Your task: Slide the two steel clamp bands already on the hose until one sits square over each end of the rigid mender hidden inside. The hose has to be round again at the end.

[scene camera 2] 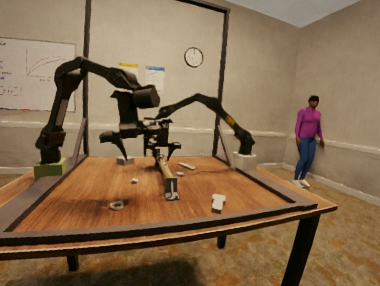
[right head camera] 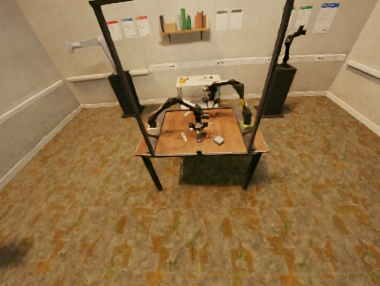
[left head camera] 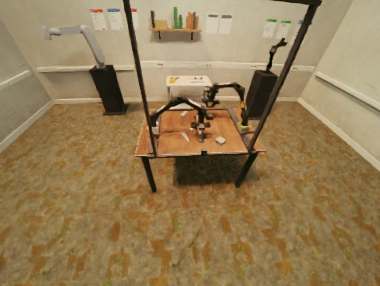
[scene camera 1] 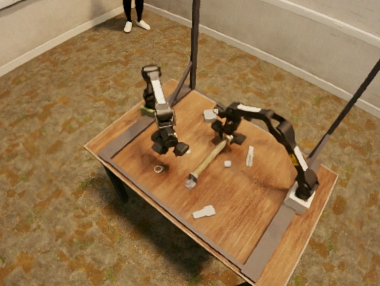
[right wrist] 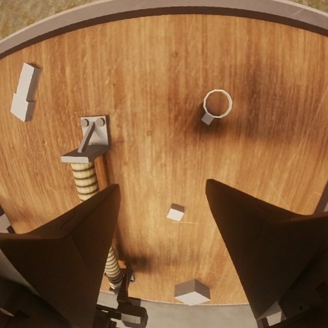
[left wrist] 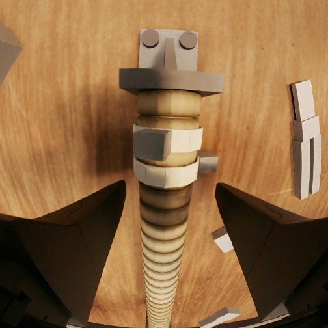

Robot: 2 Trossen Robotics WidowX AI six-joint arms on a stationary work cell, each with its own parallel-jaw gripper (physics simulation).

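The ribbed tan hose (left wrist: 162,240) (scene camera 1: 212,156) (right wrist: 85,180) runs between two grey end brackets. In the left wrist view, two pale steel clamp bands sit close together near the far bracket (left wrist: 172,81): the first band (left wrist: 186,140), with a grey block on top, and the second band (left wrist: 167,175), with its block at the right. A short stretch of hose separates them. The mender is hidden. The visible hose looks round. My left gripper (left wrist: 171,188) is open, its fingertips on either side of the hose in the picture, just below the second band. My right gripper (right wrist: 162,187) (scene camera 1: 171,150) is open and empty, above the table beside the hose.
A loose ring clamp (right wrist: 231,104) lies on the table (right wrist: 150,75). A small cube (right wrist: 175,212) and a larger grey block (right wrist: 192,289) lie nearby. Stepped pale pieces (right wrist: 24,95) (left wrist: 306,132) (scene camera 1: 204,212) flank the hose. The near bracket (right wrist: 100,131) (scene camera 1: 191,181) stands at its other end.
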